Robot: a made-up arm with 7 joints.
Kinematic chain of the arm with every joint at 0, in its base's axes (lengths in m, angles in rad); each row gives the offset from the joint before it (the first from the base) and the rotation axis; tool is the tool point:
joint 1: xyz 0 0 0.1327 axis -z
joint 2: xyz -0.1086 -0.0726 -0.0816 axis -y
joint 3: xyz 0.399 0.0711 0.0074 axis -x
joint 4: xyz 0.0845 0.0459 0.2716 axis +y
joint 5: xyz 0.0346 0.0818 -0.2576 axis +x
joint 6: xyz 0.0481 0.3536 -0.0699 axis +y
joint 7: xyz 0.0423 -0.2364 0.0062 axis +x
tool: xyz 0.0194 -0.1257 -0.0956
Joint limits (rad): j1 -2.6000..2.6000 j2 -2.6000..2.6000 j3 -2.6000..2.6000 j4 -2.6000..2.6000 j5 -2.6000..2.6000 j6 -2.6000..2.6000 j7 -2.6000..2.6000
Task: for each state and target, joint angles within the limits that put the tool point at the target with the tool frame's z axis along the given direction. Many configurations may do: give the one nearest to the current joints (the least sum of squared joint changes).
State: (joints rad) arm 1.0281 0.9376 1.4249 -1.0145 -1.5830 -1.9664 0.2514
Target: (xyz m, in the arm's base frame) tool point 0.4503 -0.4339 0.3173 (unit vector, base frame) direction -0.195 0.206 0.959
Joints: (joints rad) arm 1.0726 0.6931 2.1159 -1.4475 -1.4278 -2.6000 -0.3618
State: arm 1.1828 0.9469 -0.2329 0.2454 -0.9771 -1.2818 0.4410
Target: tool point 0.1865 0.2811 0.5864 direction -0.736 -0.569 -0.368
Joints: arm 1.2815 1.5546 -0.7720 0.5525 -0.0658 -1.4508 1.0457
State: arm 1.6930 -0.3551 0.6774 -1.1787 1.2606 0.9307 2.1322
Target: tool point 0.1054 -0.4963 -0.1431 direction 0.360 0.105 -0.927
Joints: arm 2.0311 -0.8841 0.3846 -1.2620 1.8574 0.9190 2.1347
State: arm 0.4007 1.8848 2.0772 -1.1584 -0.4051 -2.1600 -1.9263
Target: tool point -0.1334 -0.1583 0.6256 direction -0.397 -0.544 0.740
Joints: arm 0.3762 1.6228 2.6000 -0.4768 -0.8646 -1.3411 -2.0612
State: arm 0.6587 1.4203 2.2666 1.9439 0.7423 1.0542 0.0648
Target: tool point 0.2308 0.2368 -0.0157 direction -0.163 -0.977 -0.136
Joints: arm 0.2310 0.9996 1.9310 2.0101 0.5348 1.5449 -0.5911
